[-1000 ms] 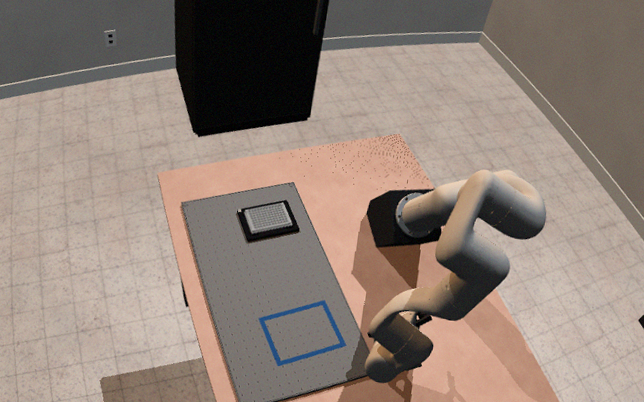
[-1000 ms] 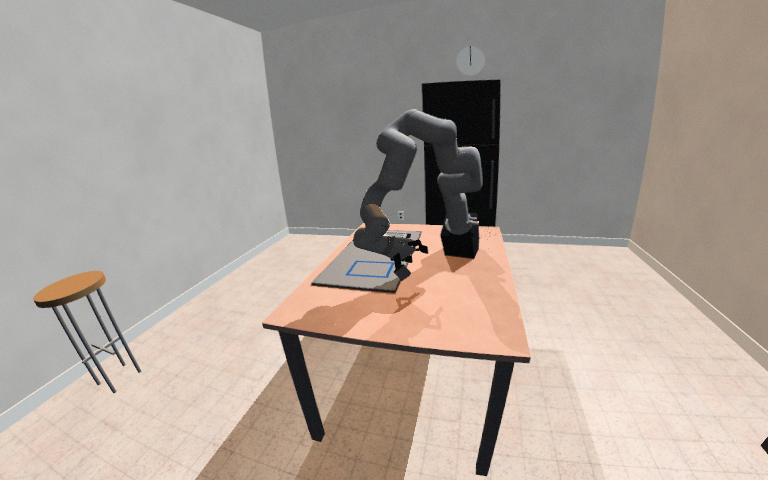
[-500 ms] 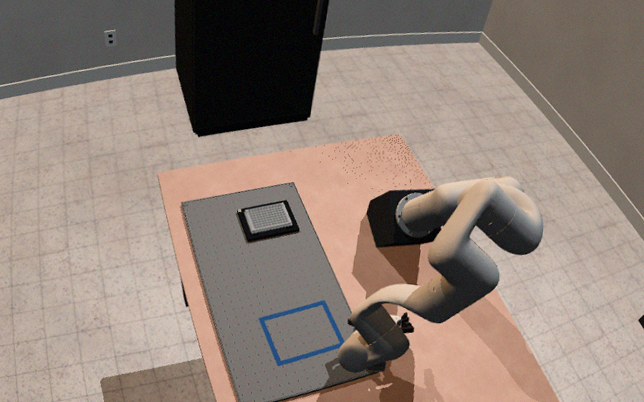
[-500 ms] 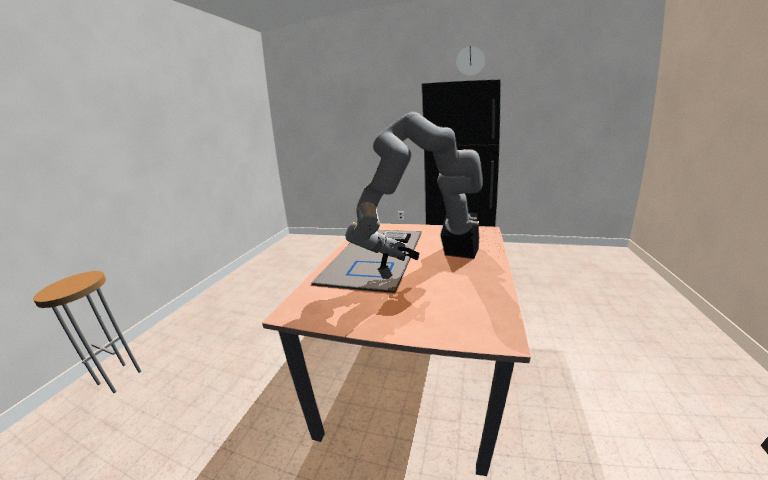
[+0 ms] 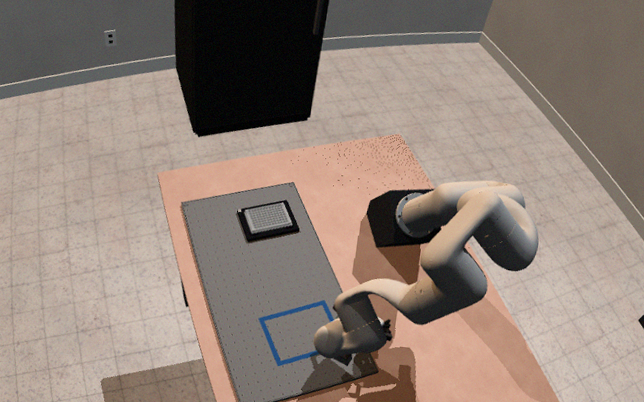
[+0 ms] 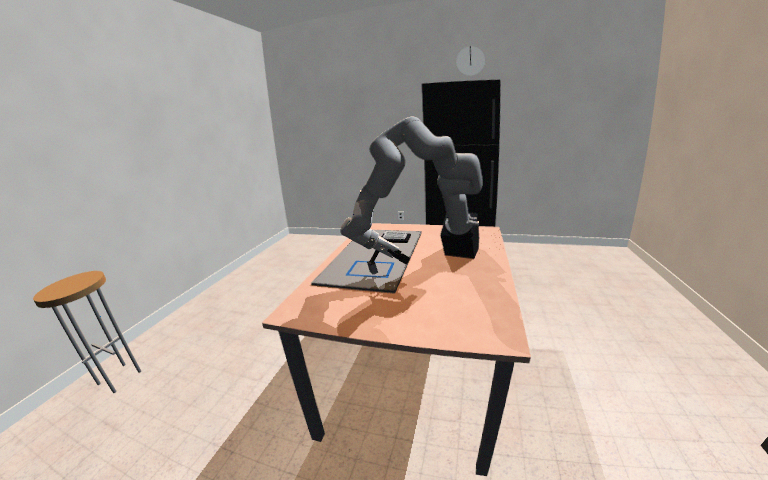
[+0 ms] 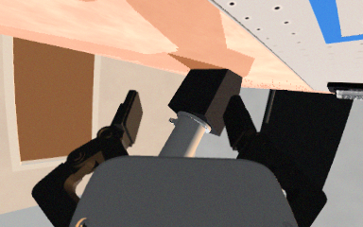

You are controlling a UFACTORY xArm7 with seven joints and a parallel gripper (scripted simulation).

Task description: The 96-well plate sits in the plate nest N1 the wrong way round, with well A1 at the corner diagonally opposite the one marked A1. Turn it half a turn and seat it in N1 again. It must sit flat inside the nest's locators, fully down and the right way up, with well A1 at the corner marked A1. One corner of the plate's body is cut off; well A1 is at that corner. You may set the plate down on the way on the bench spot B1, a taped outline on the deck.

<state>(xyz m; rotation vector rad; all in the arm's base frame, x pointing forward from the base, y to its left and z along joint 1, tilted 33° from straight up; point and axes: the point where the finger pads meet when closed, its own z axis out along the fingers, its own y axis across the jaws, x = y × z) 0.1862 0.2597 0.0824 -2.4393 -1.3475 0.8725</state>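
Right now my hand is 41 cm to the left of the 96-well plate, 21 cm short of it and 8 cm above it. Round my hand: pale A1 mark (45 cm to the right, 29 cm ahead, 8 cm below); black plate nest N1 (41 cm to the right, 21 cm ahead, 9 cm below).
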